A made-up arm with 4 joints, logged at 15 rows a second.
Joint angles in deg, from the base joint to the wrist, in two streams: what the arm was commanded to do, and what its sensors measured. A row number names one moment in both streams.
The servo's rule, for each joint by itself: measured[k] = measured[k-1] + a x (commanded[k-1-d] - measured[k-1]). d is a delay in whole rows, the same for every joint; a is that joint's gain. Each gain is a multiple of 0.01, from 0.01 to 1. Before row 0 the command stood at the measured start. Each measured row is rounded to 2 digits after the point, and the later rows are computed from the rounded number. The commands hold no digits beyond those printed.
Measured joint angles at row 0:
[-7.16, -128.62, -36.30, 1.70]
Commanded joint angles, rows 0 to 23:
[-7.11, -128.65, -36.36, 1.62]
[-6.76, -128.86, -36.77, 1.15]
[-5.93, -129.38, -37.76, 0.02]
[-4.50, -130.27, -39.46, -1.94]
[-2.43, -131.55, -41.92, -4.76]
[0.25, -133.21, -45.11, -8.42]
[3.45, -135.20, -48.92, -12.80]
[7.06, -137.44, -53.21, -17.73]
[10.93, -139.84, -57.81, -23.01]
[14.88, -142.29, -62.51, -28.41]
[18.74, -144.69, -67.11, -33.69]
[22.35, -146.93, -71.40, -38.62]
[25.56, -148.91, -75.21, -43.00]
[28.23, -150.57, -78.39, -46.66]
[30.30, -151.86, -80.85, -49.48]
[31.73, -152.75, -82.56, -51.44]
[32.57, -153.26, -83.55, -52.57]
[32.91, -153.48, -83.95, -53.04]
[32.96, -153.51, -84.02, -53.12]
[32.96, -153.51, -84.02, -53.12]
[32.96, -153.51, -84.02, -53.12]
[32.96, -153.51, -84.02, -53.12]
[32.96, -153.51, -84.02, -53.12]
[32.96, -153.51, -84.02, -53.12]
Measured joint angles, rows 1 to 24:
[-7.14, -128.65, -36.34, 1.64]
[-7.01, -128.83, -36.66, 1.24]
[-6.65, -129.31, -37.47, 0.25]
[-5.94, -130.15, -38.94, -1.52]
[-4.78, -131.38, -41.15, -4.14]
[-3.12, -132.99, -44.08, -7.61]
[-0.95, -134.93, -47.66, -11.81]
[1.69, -137.14, -51.77, -16.61]
[4.74, -139.52, -56.24, -21.79]
[8.09, -141.96, -60.88, -27.15]
[11.60, -144.36, -65.49, -32.45]
[15.15, -146.62, -69.86, -37.45]
[18.59, -148.64, -73.82, -41.95]
[21.77, -150.34, -77.20, -45.77]
[24.58, -151.68, -79.90, -48.78]
[26.94, -152.62, -81.87, -50.93]
[28.80, -153.18, -83.11, -52.26]
[30.16, -153.44, -83.73, -52.89]
[31.08, -153.50, -83.94, -53.08]
[31.70, -153.51, -84.00, -53.11]
[32.12, -153.51, -84.01, -53.12]
[32.40, -153.51, -84.02, -53.12]
[32.58, -153.51, -84.02, -53.12]
[32.71, -153.51, -84.02, -53.12]
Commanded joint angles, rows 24 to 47:
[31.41, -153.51, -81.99, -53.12]
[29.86, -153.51, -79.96, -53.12]
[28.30, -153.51, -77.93, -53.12]
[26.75, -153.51, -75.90, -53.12]
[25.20, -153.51, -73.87, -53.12]
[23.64, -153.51, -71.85, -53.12]
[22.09, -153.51, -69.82, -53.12]
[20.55, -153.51, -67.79, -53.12]
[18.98, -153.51, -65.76, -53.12]
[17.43, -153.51, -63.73, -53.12]
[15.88, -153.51, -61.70, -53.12]
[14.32, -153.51, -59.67, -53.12]
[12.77, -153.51, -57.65, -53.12]
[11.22, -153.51, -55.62, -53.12]
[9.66, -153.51, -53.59, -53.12]
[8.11, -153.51, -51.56, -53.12]
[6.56, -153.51, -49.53, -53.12]
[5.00, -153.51, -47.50, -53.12]
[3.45, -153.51, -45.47, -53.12]
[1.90, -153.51, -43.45, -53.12]
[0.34, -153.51, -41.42, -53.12]
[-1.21, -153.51, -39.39, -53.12]
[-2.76, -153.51, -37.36, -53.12]
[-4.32, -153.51, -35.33, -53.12]
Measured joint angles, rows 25 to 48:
[32.28, -153.51, -82.52, -53.12]
[31.48, -153.51, -80.63, -53.12]
[30.43, -153.51, -78.63, -53.12]
[29.22, -153.51, -76.61, -53.12]
[27.89, -153.51, -74.58, -53.12]
[26.49, -153.51, -72.56, -53.12]
[25.04, -153.51, -70.53, -53.12]
[23.56, -153.51, -68.50, -53.12]
[22.05, -153.51, -66.47, -53.12]
[20.53, -153.51, -64.44, -53.12]
[19.00, -153.51, -62.41, -53.12]
[17.46, -153.51, -60.38, -53.12]
[15.91, -153.51, -58.36, -53.12]
[14.36, -153.51, -56.33, -53.12]
[12.81, -153.51, -54.30, -53.12]
[11.26, -153.51, -52.27, -53.12]
[9.71, -153.51, -50.24, -53.12]
[8.16, -153.51, -48.21, -53.12]
[6.61, -153.51, -46.18, -53.12]
[5.06, -153.51, -44.16, -53.12]
[3.50, -153.51, -42.13, -53.12]
[1.95, -153.51, -40.10, -53.12]
[0.40, -153.51, -38.07, -53.12]
[-1.16, -153.51, -36.04, -53.12]

